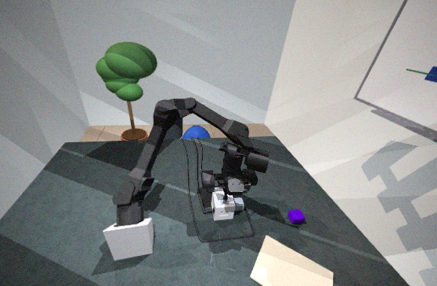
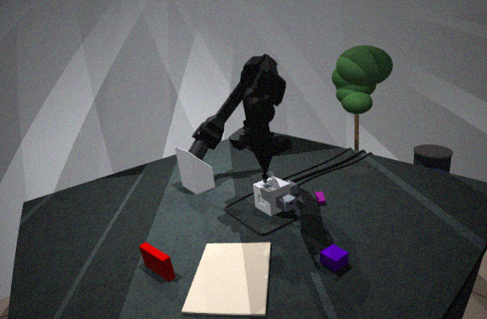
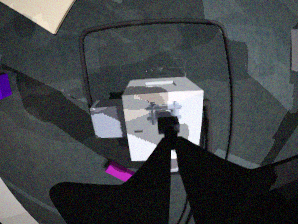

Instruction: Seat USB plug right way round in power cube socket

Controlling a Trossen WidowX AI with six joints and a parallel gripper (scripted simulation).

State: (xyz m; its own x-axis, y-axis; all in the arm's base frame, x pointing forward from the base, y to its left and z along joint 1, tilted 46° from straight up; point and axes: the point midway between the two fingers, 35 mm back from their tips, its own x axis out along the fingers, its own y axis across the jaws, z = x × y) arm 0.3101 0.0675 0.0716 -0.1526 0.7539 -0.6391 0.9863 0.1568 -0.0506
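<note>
My gripper tip is now 2 cm above the dark USB plug. Also, from my gripper tip: cream sheet (20 cm ahead, 22 cm to the right, 12 cm below); purple cube (30 cm ahead, 3 cm to the right, 11 cm below); magenta block (6 cm ahead, 15 cm to the left, 12 cm below).
</note>
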